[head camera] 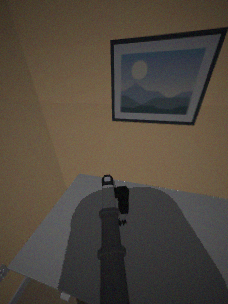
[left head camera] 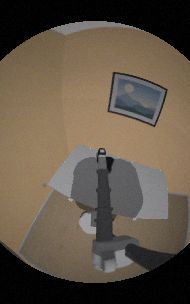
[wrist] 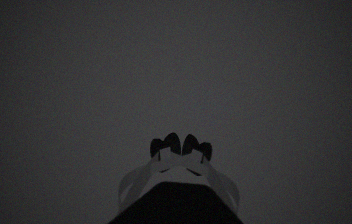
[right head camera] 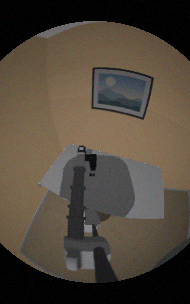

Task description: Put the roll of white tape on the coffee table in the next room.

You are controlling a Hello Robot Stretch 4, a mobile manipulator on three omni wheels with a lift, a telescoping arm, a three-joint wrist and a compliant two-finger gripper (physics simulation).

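Seen in the pictures: gripper, between the fingertips: [head camera: 121,224] [wrist: 180,146] [right head camera: 91,175]; robot's base, origin of its link: [left head camera: 91,221] [right head camera: 86,219].
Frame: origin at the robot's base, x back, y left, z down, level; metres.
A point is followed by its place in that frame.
My gripper [wrist: 180,146] @(x -0.529, y -0.078, z -0.692 m) [right head camera: 92,174] @(x -0.529, y -0.078, z -0.692 m) is shut, with its dark fingertips together and nothing visible between them. In the head camera view, the gripper [head camera: 122,222] @(x -0.529, y -0.078, z -0.692 m) is low beside the end of the arm, over the shadowed part of a pale table [head camera: 49,231] @(x -0.532, y 0.397, z -0.692 m) [left head camera: 154,191] @(x -0.291, y -0.749, z -0.692 m) [right head camera: 149,191] @(x -0.257, y -0.756, z -0.692 m). In the wrist view a plain dark grey surface fills the space beyond the fingers. The roll of white tape does not show in any view. Whether this pale table is the coffee table, I cannot tell.
A framed mountain picture [head camera: 157,82] @(x -0.873, y -0.328, z -1.522 m) [left head camera: 136,99] @(x -0.877, y -0.314, z -1.487 m) [right head camera: 121,91] @(x -0.872, y -0.330, z -1.497 m) hangs on the tan wall behind the table. A wall corner rises at the left. My arm [head camera: 111,240] @(x -0.267, y -0.002, z -1.112 m) [left head camera: 103,200] @(x -0.178, y 0.003, z -1.115 m) [right head camera: 76,200] @(x -0.167, y -0.004, z -1.115 m) reaches out over the table and casts a broad shadow on it.
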